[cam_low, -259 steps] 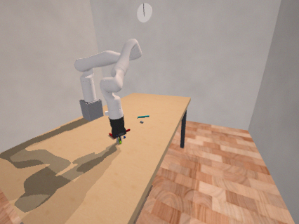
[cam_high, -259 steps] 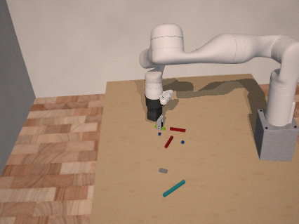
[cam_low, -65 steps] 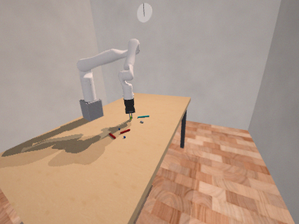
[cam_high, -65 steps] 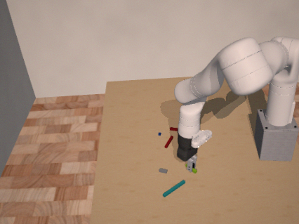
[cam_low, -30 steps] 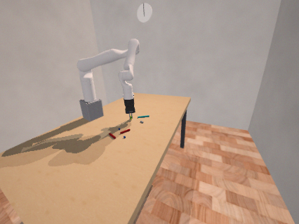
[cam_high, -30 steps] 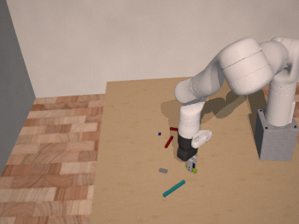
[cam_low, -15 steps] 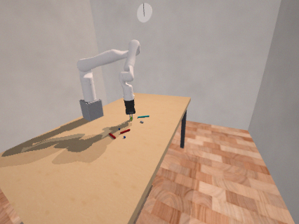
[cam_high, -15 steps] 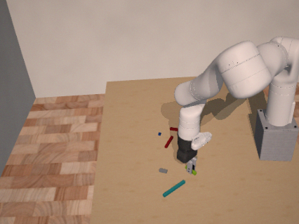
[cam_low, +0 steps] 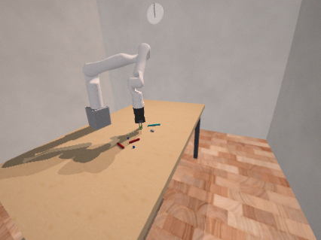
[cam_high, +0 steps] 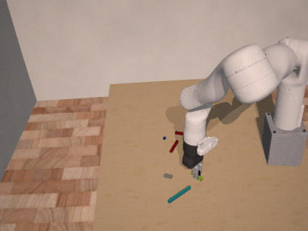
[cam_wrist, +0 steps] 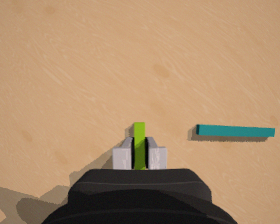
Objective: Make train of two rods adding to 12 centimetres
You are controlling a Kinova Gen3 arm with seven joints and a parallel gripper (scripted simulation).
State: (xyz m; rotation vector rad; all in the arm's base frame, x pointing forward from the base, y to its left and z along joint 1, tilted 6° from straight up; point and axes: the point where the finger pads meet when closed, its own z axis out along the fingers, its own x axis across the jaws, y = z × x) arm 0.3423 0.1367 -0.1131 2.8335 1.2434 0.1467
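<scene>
Right now my hand is 1 cm above the lime rod. From my hand the other things lie so: turquoise rod (9 cm to the left, 6 cm ahead, 1 cm below); then grey rod (11 cm ahead, 1 cm to the left, 1 cm below); then blue rod (20 cm to the right, 14 cm ahead, 1 cm below).
</scene>
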